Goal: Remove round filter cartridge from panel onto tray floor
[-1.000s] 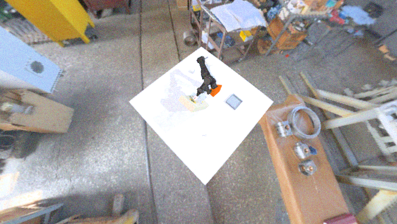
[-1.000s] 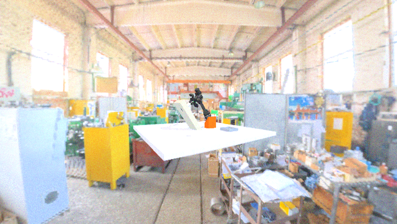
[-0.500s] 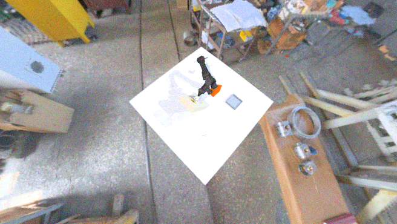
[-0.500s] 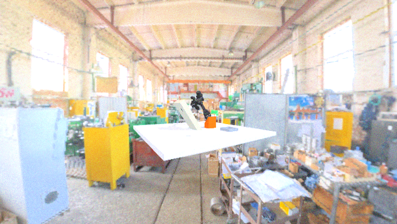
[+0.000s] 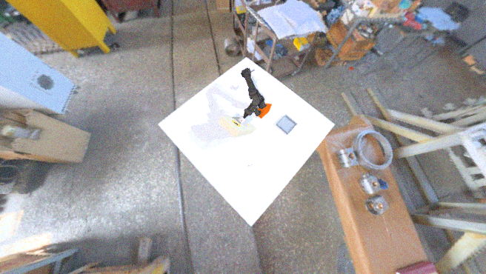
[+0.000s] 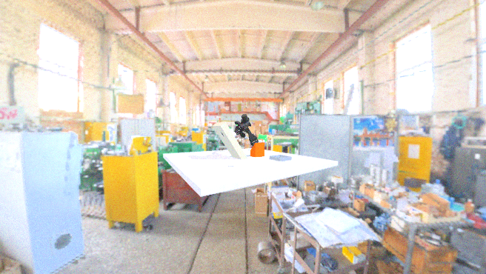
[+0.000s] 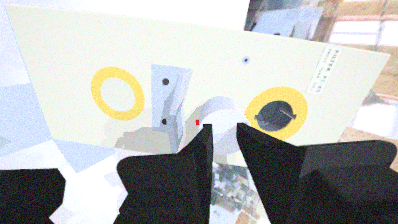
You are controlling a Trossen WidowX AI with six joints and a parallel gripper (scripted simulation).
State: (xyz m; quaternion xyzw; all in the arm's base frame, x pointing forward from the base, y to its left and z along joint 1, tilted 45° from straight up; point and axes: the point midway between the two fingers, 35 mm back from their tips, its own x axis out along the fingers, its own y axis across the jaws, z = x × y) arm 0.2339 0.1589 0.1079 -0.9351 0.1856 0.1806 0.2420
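My gripper tip is now 1 cm short of the round filter cartridge and 1 cm above it. Also, from my gripper tip: grey tray 39 cm behind, 23 cm to the left, 23 cm below; then cream service panel 5 cm ahead, 5 cm below.
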